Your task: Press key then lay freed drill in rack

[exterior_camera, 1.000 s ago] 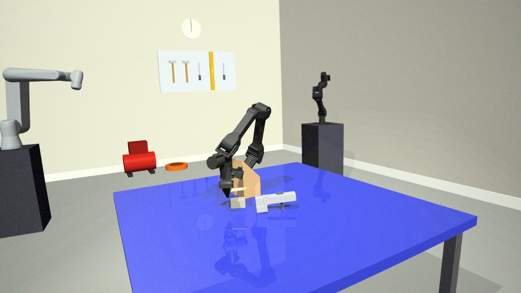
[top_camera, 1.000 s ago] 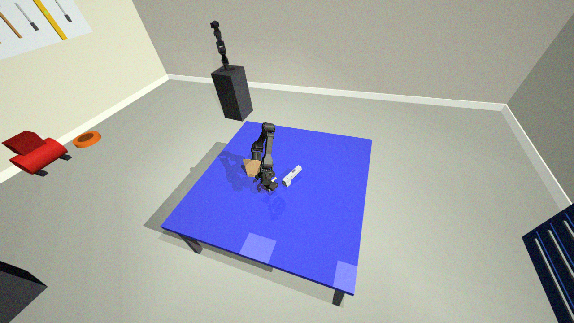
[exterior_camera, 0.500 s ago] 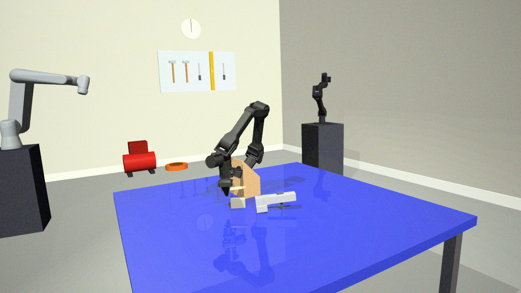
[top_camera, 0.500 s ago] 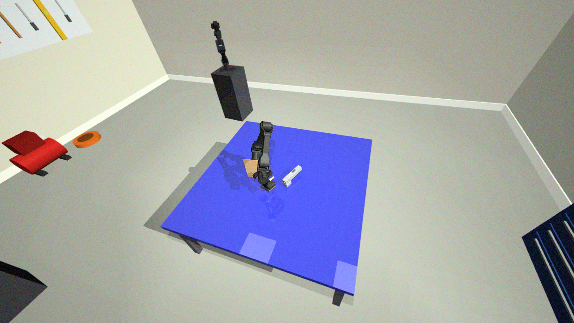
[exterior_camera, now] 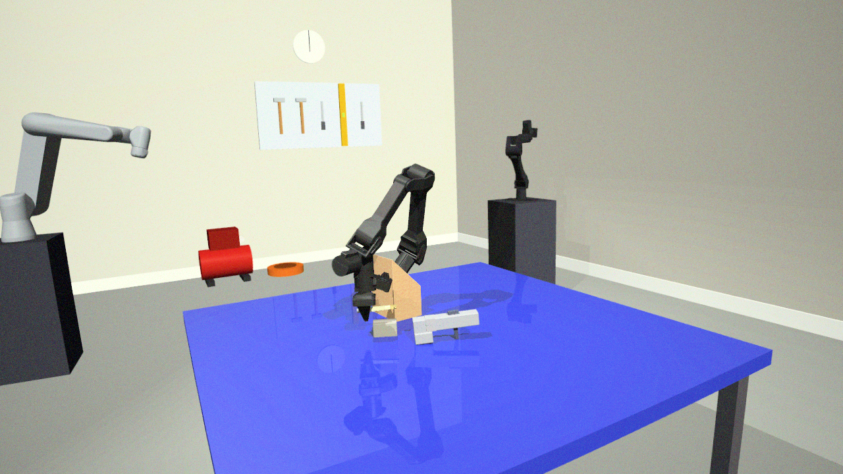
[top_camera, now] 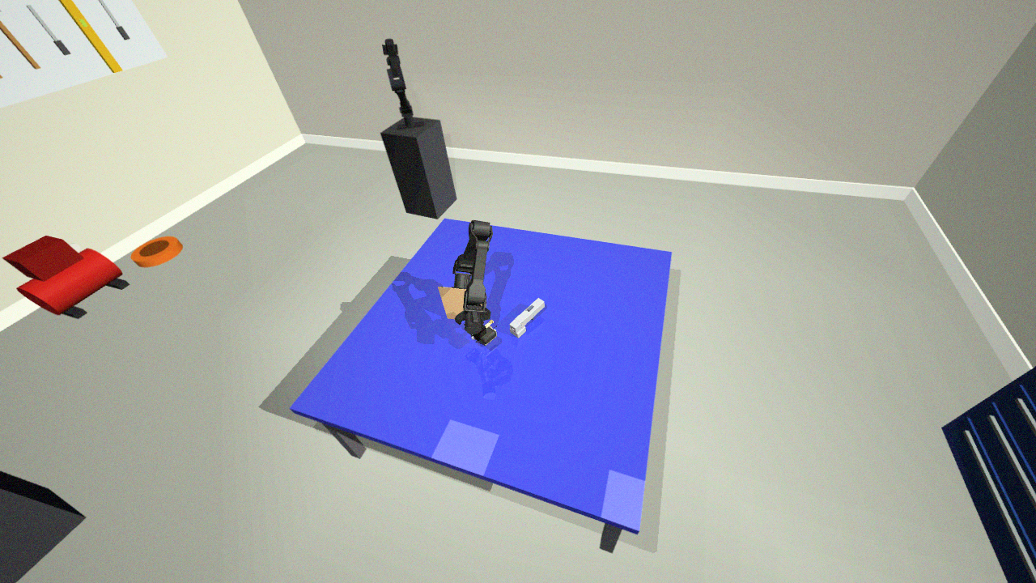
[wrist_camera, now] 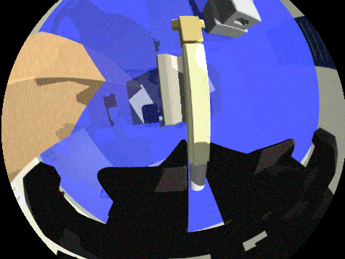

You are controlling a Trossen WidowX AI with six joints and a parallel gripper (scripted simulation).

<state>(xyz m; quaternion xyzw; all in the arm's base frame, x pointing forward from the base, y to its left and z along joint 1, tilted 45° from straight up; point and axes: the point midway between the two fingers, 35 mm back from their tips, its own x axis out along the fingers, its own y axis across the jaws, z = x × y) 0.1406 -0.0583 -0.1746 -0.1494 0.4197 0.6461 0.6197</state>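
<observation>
The drill lies 1 cm ahead of my gripper tip, 4 cm to the left of it and 3 cm above it. The rest, counted from my gripper tip: small dark key 15 cm ahead, 21 cm to the left, 1 cm above; grey housing 14 cm ahead, 18 cm to the left.
</observation>
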